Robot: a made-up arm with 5 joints. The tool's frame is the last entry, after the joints. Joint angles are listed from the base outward. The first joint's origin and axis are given. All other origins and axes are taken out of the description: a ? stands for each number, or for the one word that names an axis. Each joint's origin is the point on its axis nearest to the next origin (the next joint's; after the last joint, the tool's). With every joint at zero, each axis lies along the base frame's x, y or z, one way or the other. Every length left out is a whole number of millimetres.
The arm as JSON. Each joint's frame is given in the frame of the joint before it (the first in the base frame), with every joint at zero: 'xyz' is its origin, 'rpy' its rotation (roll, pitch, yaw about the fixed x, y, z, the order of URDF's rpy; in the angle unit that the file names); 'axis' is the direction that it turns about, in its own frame. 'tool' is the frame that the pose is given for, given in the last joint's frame.
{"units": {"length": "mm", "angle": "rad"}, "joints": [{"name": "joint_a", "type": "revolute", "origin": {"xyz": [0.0, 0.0, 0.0], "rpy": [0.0, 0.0, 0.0]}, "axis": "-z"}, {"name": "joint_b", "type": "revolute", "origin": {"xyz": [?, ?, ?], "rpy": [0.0, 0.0, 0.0]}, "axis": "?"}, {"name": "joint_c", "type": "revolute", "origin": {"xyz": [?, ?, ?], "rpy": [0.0, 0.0, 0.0]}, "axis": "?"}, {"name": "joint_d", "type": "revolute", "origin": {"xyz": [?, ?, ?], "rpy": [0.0, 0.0, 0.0]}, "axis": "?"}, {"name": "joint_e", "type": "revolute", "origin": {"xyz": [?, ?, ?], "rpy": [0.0, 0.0, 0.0]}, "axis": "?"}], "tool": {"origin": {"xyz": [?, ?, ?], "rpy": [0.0, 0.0, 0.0]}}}
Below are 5 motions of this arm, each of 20 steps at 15 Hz.
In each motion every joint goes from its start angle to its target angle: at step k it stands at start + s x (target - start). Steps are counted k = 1, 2, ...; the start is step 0. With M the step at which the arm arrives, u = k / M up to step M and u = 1 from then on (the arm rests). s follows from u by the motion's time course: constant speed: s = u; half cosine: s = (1 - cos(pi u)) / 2; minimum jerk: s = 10 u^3 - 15 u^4 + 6 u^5.
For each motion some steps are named. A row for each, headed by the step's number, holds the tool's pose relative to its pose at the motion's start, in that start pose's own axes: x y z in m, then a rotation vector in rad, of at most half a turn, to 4 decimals.
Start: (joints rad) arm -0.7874 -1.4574 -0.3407 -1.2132 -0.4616
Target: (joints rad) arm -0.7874 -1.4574 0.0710 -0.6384 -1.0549
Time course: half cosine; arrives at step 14
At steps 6, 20:
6: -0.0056 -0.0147 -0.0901 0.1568 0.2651 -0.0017
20: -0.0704 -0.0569 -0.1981 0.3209 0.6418 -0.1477

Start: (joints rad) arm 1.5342 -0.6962 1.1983 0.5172 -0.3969
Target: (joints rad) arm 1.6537 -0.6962 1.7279 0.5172 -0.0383
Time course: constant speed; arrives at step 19
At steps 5, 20:
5: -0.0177 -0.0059 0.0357 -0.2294 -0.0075 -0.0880
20: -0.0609 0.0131 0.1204 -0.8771 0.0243 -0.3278

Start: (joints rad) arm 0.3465 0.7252 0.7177 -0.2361 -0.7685
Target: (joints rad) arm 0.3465 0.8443 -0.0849 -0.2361 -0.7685
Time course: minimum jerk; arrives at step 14
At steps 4, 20:
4: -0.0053 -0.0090 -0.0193 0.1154 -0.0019 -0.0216
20: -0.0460 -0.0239 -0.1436 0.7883 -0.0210 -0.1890

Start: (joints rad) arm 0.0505 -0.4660 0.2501 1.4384 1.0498
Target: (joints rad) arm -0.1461 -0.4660 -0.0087 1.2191 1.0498
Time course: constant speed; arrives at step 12
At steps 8, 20:
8: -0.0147 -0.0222 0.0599 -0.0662 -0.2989 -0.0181
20: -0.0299 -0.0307 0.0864 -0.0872 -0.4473 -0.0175

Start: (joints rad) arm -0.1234 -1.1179 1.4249 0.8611 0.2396
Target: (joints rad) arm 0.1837 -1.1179 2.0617 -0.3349 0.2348
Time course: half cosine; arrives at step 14
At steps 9, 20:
9: -0.1764 -0.0347 0.2531 -0.6079 -0.6436 -0.4369
20: -0.2468 0.0460 0.3168 -0.9211 -0.8926 -0.4457

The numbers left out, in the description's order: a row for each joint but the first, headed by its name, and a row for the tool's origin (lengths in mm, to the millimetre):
joint_b: xyz -360.0 -70.0 0.0, axis +y
joint_c: xyz 50.0 0.0 -90.0, axis -x
joint_d: xyz 0.0 0.0 0.0, axis +y
joint_e: xyz 290.0 0.0 -90.0, axis -x
tool: xyz 0.0 -100.0 100.0

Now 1 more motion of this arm.
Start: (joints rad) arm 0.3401 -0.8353 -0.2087 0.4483 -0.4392
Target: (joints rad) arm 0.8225 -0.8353 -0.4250 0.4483 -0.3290
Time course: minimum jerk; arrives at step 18
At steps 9, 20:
9: -0.0279 0.0217 0.0006 -0.0512 -0.1071 -0.1403
20: -0.0482 0.0462 -0.0026 -0.1055 -0.2198 -0.2759

